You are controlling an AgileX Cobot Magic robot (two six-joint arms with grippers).
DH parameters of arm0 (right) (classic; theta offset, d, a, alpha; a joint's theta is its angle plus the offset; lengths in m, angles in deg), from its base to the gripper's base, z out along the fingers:
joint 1: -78.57 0.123 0 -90
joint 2: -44.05 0 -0.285 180
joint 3: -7.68 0 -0.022 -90
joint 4: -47.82 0.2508 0 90
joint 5: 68.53 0 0.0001 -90
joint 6: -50.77 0.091 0 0
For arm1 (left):
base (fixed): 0 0 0 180
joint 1: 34.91 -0.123 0 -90
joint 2: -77.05 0 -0.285 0
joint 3: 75.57 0 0.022 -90
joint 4: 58.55 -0.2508 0 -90
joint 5: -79.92 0 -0.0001 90
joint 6: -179.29 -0.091 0 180
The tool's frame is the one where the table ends.
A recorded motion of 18 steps. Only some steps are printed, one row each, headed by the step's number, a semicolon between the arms.
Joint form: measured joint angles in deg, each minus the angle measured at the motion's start. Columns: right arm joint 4, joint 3, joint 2, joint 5, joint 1, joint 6; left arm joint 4, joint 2, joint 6, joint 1, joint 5, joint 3.
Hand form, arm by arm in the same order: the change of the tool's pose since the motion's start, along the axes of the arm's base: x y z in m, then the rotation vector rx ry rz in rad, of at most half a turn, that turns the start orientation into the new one. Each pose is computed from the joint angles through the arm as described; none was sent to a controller.
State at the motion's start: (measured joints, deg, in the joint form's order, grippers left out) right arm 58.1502 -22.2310 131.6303 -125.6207 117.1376 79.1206; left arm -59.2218 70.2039 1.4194 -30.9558 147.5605 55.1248
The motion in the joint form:
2: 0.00 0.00 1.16 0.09 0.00 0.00; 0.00 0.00 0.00 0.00 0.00 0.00
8: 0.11 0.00 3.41 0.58 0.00 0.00; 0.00 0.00 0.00 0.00 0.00 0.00
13: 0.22 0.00 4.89 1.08 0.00 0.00; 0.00 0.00 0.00 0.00 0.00 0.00
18: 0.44 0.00 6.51 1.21 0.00 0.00; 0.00 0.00 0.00 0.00 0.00 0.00
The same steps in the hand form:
2: 0.0016 0.0013 -0.0047 -0.0118 0.0145 -0.0002; 0.0000 0.0000 0.0000 0.0000 0.0000 0.0000
8: 0.0050 0.0040 -0.0138 -0.0303 0.0392 -0.0025; 0.0000 0.0000 0.0000 0.0000 0.0000 0.0000
13: 0.0072 0.0059 -0.0199 -0.0404 0.0532 -0.0049; 0.0000 0.0000 0.0000 0.0000 0.0000 0.0000
18: 0.0089 0.0076 -0.0266 -0.0543 0.0755 -0.0073; 0.0000 0.0000 0.0000 0.0000 0.0000 0.0000

